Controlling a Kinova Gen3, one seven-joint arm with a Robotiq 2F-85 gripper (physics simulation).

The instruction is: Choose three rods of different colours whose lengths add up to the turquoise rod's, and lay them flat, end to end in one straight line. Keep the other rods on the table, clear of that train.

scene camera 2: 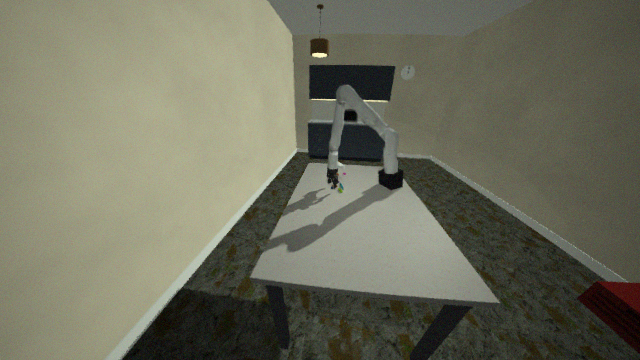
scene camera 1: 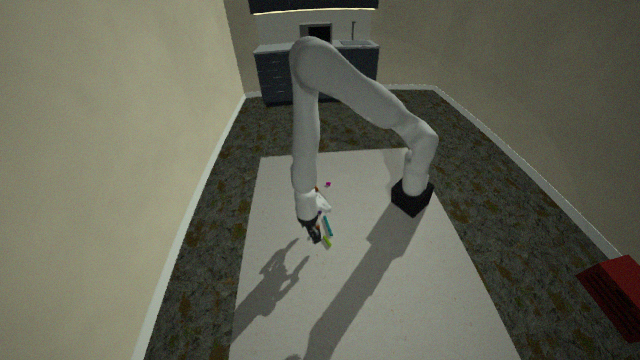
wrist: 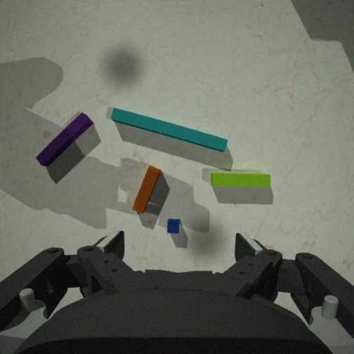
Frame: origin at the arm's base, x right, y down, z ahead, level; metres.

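Seen in the pictures: gripper, fingertip midpoint: (scene camera 2: 331,185) (scene camera 1: 309,234); arm's base at its link origin: (scene camera 2: 390,170) (scene camera 1: 412,186).
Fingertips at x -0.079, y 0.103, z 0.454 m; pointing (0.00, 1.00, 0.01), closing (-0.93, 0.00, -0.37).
Observation:
Pixels of each thing's top centre, then the offset from my fingertips to it. Level surfaces: height alone.
- long turquoise rod at its top centre: (scene camera 1: 327,224) dz -0.081, dx +0.044, dy +0.019 m
- lime rod at its top centre: (scene camera 1: 327,240) dz -0.065, dx -0.029, dy +0.019 m
- magenta rod at its top centre: (scene camera 1: 328,182) (scene camera 2: 344,173) dz -0.128, dx +0.290, dy +0.019 m
- orange rod at its top centre: (scene camera 1: 315,186) dz -0.061, dx +0.274, dy +0.019 m
- table at its surface level: dy +0.029 m
The long turquoise rod (wrist: 169,130) (scene camera 1: 328,226) lies flat on the table. A lime rod (wrist: 241,179) (scene camera 1: 327,242) lies near its right end in the wrist view. A purple rod (wrist: 65,139) lies slanted off its left end. An orange rod (wrist: 147,189) lies between them, nearer my fingers. A short blue rod (wrist: 173,226) lies beside the orange one. These rods lie apart from each other. A magenta rod (scene camera 1: 328,184) (scene camera 2: 344,174) and another orange rod (scene camera 1: 316,189) lie toward the far end of the table. My gripper (wrist: 179,244) is open and empty, above the table near the blue rod.
The table (scene camera 1: 400,310) (scene camera 2: 380,260) is pale and carries the arm's black base (scene camera 1: 412,199) (scene camera 2: 390,179) at its right side. Arm shadows fall across it. A red object (scene camera 1: 615,290) stands off to the right. Dark cabinets (scene camera 2: 345,141) stand beyond the table.

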